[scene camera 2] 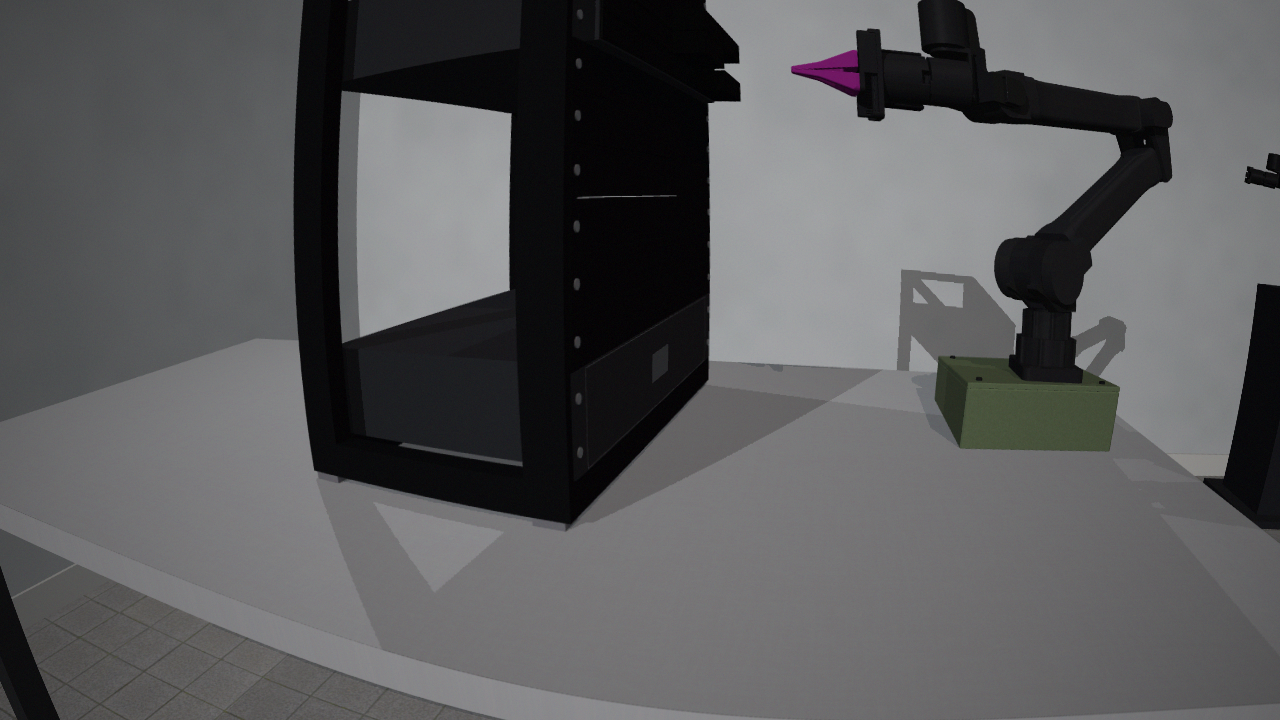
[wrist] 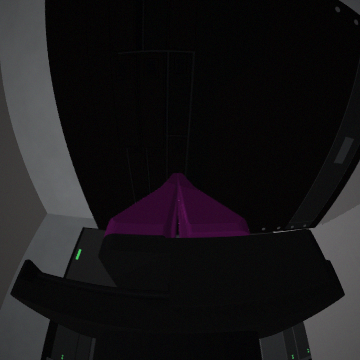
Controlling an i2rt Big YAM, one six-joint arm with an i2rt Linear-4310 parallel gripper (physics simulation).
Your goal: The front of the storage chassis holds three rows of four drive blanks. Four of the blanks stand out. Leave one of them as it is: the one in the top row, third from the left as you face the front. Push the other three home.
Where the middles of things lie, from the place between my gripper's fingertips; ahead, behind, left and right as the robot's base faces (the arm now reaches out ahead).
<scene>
Now: hand 260 mm short of the black rack (scene camera 2: 603, 337), 30 mm to the right of it and 120 mm above it.
</scene>
